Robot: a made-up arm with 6 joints. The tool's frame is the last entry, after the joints.
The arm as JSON. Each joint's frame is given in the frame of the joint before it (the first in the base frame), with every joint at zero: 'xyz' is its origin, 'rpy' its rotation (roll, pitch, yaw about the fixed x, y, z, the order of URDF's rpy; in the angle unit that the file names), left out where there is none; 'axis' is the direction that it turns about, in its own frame. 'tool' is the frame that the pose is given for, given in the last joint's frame.
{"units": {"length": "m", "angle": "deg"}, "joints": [
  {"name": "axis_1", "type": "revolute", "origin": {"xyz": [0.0, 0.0, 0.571]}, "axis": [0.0, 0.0, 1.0]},
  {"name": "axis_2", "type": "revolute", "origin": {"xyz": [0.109, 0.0, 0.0]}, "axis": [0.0, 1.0, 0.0]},
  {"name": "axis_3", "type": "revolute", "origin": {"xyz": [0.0, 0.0, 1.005]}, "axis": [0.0, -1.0, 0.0]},
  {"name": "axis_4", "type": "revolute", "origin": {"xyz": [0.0, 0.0, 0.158]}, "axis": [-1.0, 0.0, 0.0]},
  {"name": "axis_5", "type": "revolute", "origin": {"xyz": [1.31, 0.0, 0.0]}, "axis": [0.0, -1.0, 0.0]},
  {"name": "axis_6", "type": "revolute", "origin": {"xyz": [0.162, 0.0, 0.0]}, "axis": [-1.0, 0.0, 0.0]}
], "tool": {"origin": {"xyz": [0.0, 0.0, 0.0]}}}
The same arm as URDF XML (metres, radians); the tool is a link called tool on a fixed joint. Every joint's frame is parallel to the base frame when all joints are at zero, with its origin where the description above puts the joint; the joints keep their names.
<robot name="arm">
  <joint name="axis_1" type="continuous">
    <parent link="base"/>
    <child link="link1"/>
    <origin xyz="0 0 0.571"/>
    <axis xyz="0 0 1"/>
  </joint>
  <joint name="axis_2" type="continuous">
    <parent link="link1"/>
    <child link="link2"/>
    <origin xyz="0.109 0 0"/>
    <axis xyz="0 1 0"/>
  </joint>
  <joint name="axis_3" type="continuous">
    <parent link="link2"/>
    <child link="link3"/>
    <origin xyz="0 0 1.005"/>
    <axis xyz="0 -1 0"/>
  </joint>
  <joint name="axis_4" type="continuous">
    <parent link="link3"/>
    <child link="link4"/>
    <origin xyz="0 0 0.158"/>
    <axis xyz="-1 0 0"/>
  </joint>
  <joint name="axis_5" type="continuous">
    <parent link="link4"/>
    <child link="link5"/>
    <origin xyz="1.31 0 0"/>
    <axis xyz="0 -1 0"/>
  </joint>
  <joint name="axis_6" type="continuous">
    <parent link="link5"/>
    <child link="link6"/>
    <origin xyz="0.162 0 0"/>
    <axis xyz="-1 0 0"/>
  </joint>
  <joint name="tool_joint" type="fixed">
    <parent link="link6"/>
    <child link="tool"/>
    <origin xyz="0 0 0"/>
  </joint>
  <link name="base"/>
  <link name="link1"/>
  <link name="link2"/>
  <link name="link3"/>
  <link name="link4"/>
  <link name="link5"/>
  <link name="link6"/>
  <link name="tool"/>
</robot>

